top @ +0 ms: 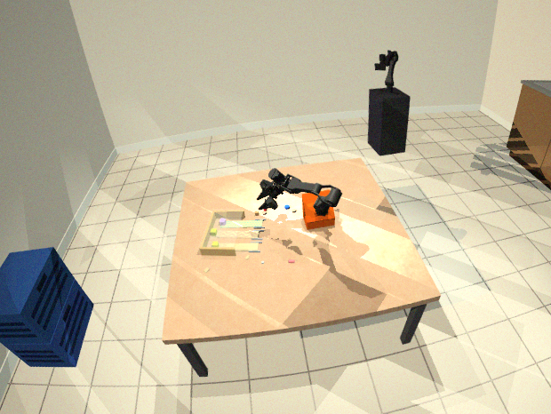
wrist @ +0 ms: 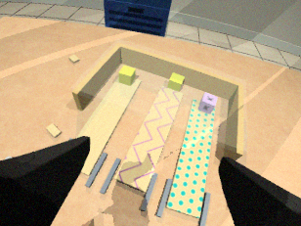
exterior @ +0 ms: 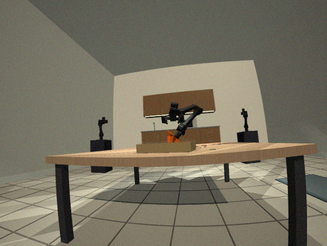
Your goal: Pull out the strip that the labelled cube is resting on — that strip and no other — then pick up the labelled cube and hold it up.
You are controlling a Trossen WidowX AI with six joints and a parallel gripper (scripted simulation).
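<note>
Now: gripper tip 19 cm above the tan cube, 17 cm to the left of it and 1 cm short of it. The rest, counted from my gripper tip: pink bit: 26 cm to the left, 19 cm below, 11 cm behind; then purple zigzag strip: 19 cm below, 14 cm ahead, 2 cm to the right.
</note>
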